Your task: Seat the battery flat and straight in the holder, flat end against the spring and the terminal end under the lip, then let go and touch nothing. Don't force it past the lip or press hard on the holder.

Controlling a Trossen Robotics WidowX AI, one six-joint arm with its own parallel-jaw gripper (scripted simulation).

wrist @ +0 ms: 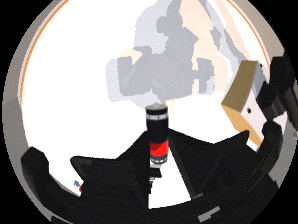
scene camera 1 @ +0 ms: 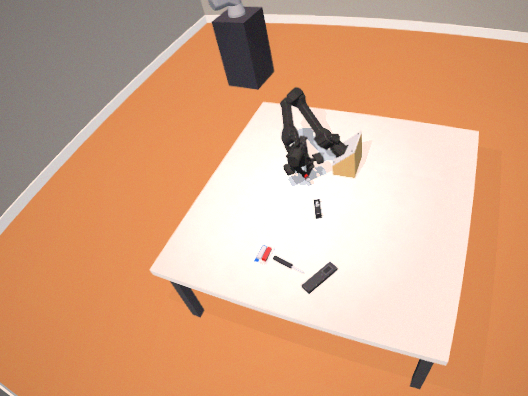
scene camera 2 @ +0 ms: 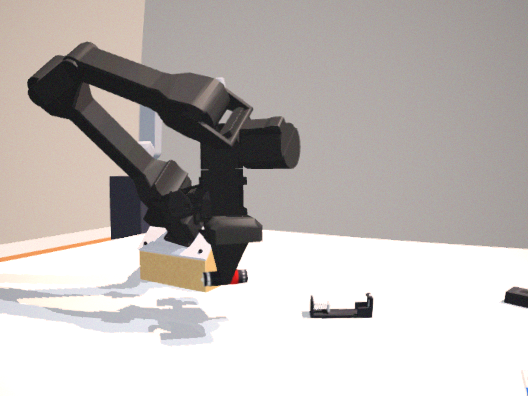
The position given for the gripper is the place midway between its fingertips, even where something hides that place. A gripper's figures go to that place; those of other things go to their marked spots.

Scene:
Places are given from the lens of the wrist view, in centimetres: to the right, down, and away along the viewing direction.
gripper (wrist: 157,133): 1, 2, 10
battery (wrist: 157,120): 0, 1, 8

